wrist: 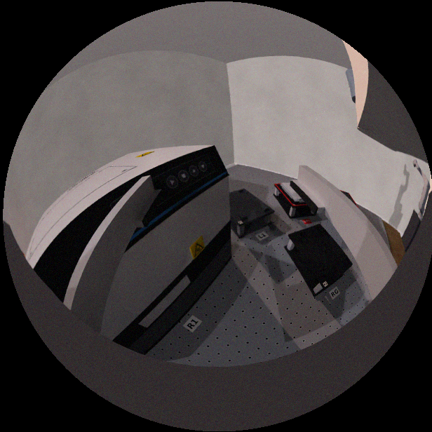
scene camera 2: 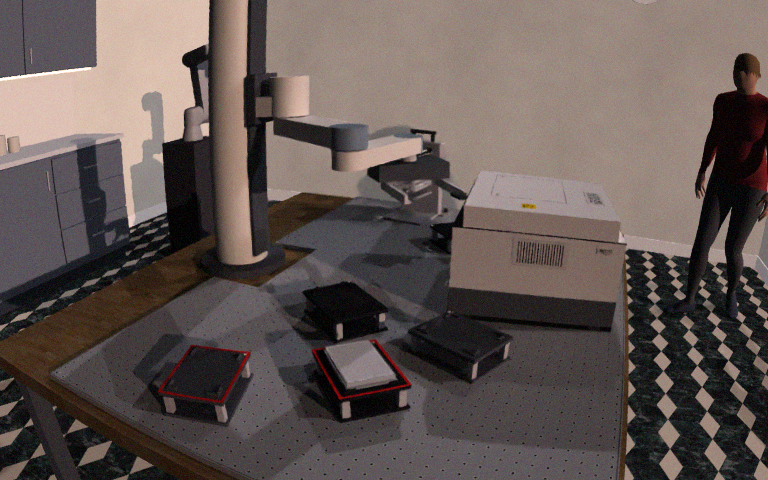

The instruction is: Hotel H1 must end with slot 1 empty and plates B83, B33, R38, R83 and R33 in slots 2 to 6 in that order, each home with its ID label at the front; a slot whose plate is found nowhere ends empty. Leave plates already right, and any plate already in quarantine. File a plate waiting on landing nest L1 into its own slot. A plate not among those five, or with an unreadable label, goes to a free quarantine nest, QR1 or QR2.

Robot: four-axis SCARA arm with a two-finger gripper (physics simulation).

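Places are measured from the arm's base along level axes (x right, y ahead, z up), in millimetres.
Pixels of known places: gripper, fingertip midpoint: point(scene camera 2: 436, 197); arm's base, link origin: point(scene camera 2: 242, 261).
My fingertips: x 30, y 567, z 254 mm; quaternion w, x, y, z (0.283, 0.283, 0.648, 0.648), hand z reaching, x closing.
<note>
For each thing: its top centre in the pictures, then the offset to it from my fingertips. "spot": a spot on its surface instead.
- hotel H1, surface spot: point(scene camera 2: 436, 149) spot: dx -644, dy -205, dz -8 mm
- pale plate, top centre: point(scene camera 2: 358, 360) dx +410, dy +7, dz -177 mm
- red-rimmed nest QR1, top centre: point(scene camera 2: 358, 364) dx +410, dy +7, dz -185 mm
- red-rimmed nest, top centre: point(scene camera 2: 204, 368) dx +552, dy -217, dz -185 mm
- Landing nest L1, top centre: point(scene camera 2: 461, 332) dx +229, dy +133, dz -187 mm
- dark nest, top centre: point(scene camera 2: 343, 295) dx +181, dy -136, dz -181 mm
- large boxy instrument, top centre: point(scene camera 2: 543, 192) dx -129, dy +223, dz +11 mm
My gripper point(scene camera 2: 436, 199) point(wrist: 227, 175) is open and empty, raised at the back beside the instrument, in front of hotel H1 point(scene camera 2: 436, 149). The hotel is partly hidden by it; its slots and their plates cannot be told. A pale plate point(scene camera 2: 362, 365) point(wrist: 293, 192) lies on the red-rimmed nest QR1 point(scene camera 2: 370, 394); its label is unreadable in these views. The other red-rimmed nest point(scene camera 2: 203, 373), at the left, is bare. Landing nest L1 point(scene camera 2: 459, 337) point(wrist: 247, 206) is dark and bare.
A dark nest point(scene camera 2: 344, 303) point(wrist: 320, 255) marked RG stands behind QR1, with no plate. The large boxy instrument point(scene camera 2: 487, 271) point(wrist: 175, 265), with an R1 tag point(wrist: 192, 323) before it, stands at the back right. The arm column point(scene camera 2: 232, 169) rises at the left. A person point(scene camera 2: 736, 141) stands beyond the table.
</note>
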